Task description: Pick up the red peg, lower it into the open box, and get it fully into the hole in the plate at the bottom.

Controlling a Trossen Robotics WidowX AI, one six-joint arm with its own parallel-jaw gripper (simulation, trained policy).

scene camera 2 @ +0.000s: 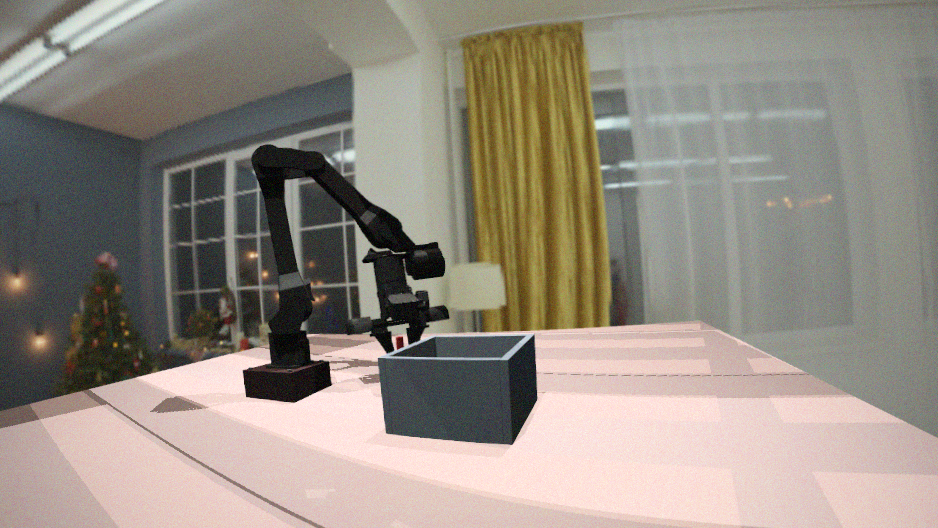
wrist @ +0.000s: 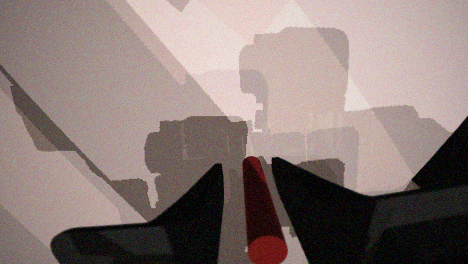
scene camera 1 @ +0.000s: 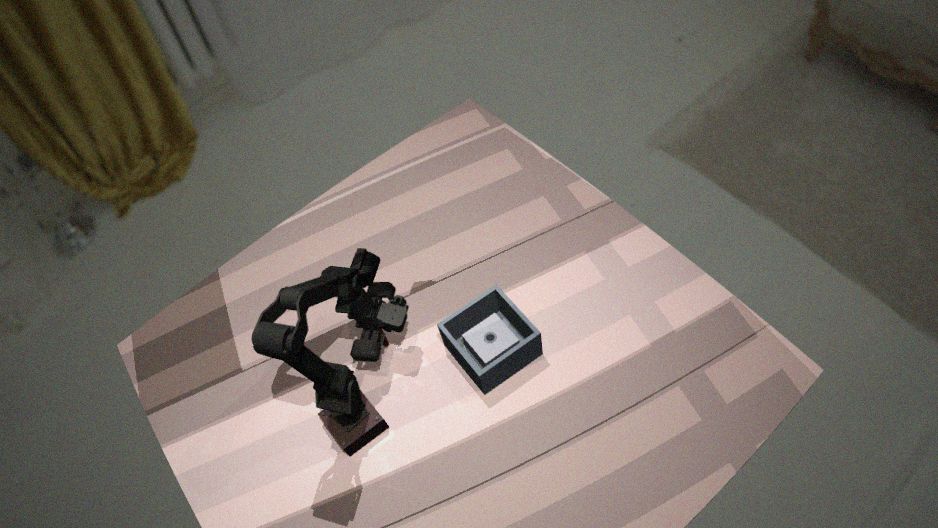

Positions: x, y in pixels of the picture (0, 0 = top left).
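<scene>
Gripper: shows in scene camera 1 (387, 338), scene camera 2 and the wrist view. Same spot on the gripper: (wrist: 324, 215) and (scene camera 2: 391, 340). A blue-grey box: shows in scene camera 1 and scene camera 2. Blue-grey box out of frame in the wrist view. Same spot on the blue-grey box: (scene camera 2: 473, 388) and (scene camera 1: 526, 350).
</scene>
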